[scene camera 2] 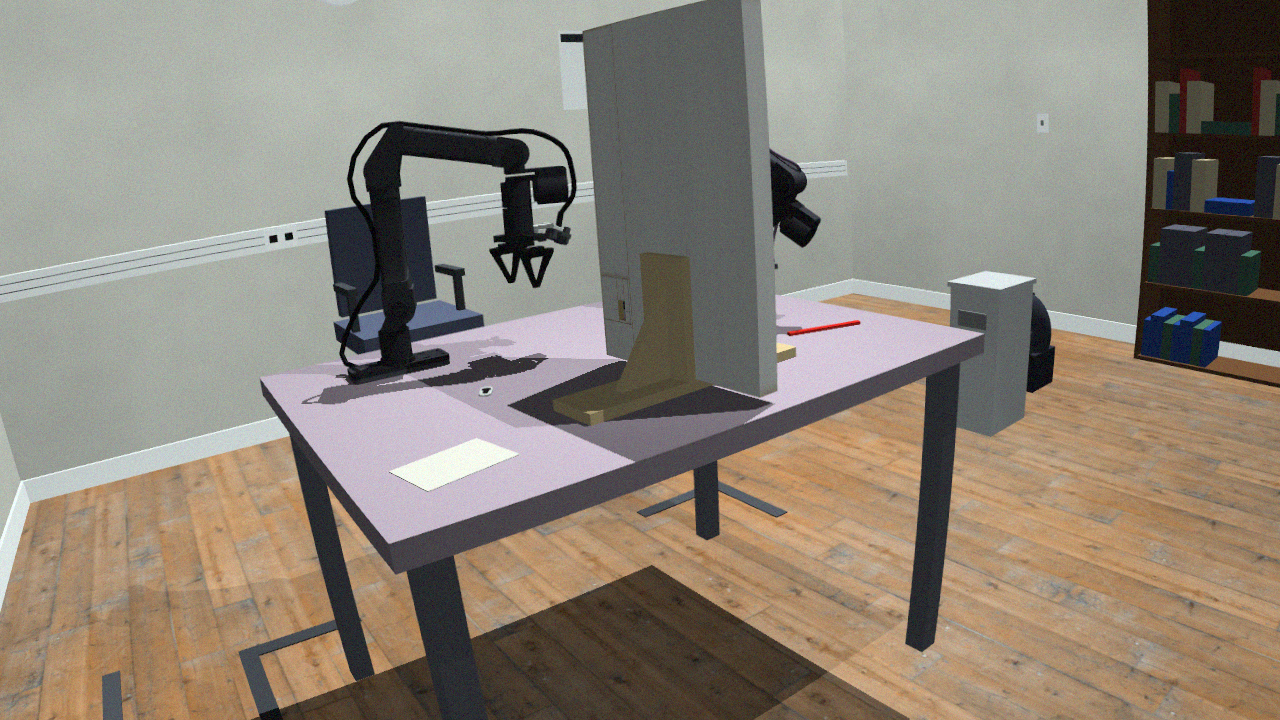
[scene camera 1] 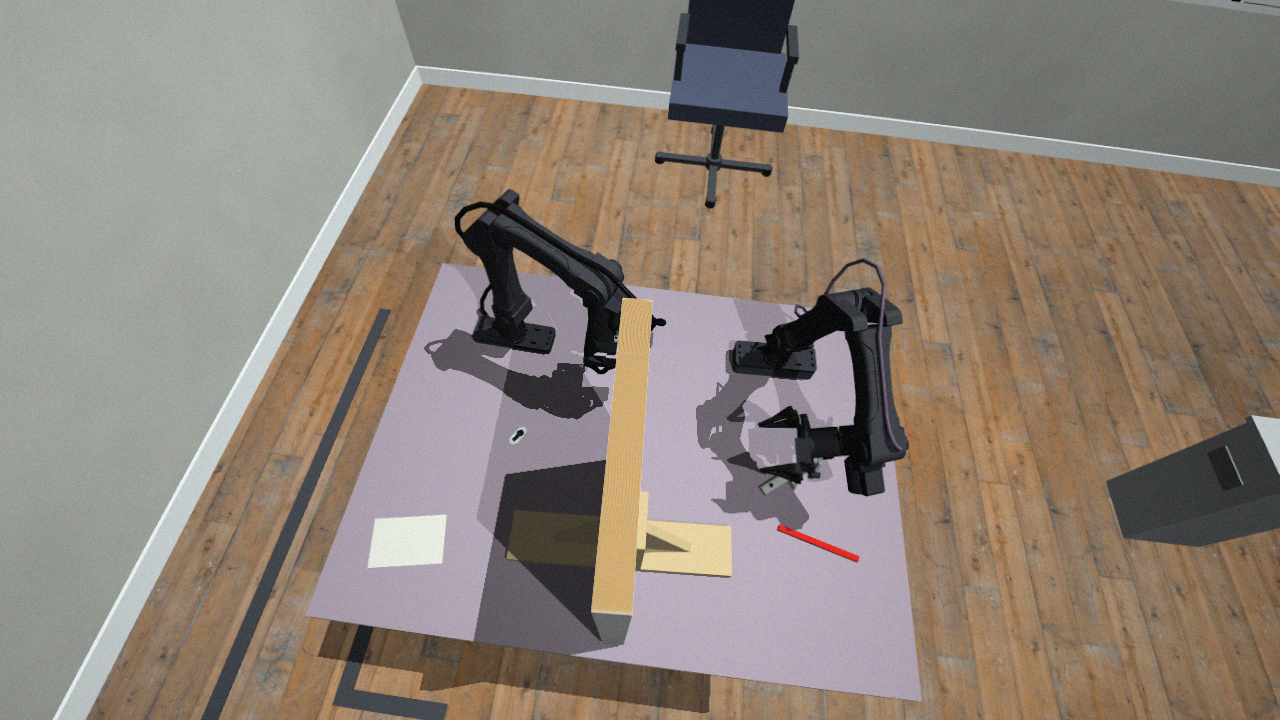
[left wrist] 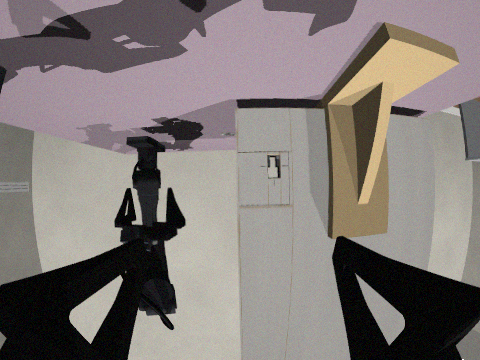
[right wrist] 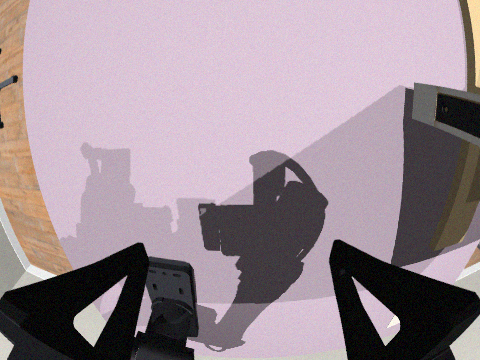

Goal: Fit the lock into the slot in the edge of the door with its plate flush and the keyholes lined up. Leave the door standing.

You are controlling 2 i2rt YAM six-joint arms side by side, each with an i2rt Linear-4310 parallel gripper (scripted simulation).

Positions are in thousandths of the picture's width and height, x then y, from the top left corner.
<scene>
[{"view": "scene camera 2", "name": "right gripper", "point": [409, 397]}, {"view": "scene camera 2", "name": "door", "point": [529, 148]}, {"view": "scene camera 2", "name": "white sheet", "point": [342, 653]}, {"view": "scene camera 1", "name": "left gripper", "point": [593, 622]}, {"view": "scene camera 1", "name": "right gripper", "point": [471, 492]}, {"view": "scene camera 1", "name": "door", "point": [488, 758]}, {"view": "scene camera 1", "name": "white sheet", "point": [315, 752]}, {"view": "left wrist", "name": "left gripper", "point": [497, 699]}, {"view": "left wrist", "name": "right gripper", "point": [309, 521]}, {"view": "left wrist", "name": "door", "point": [686, 432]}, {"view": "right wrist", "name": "right gripper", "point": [495, 710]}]
</scene>
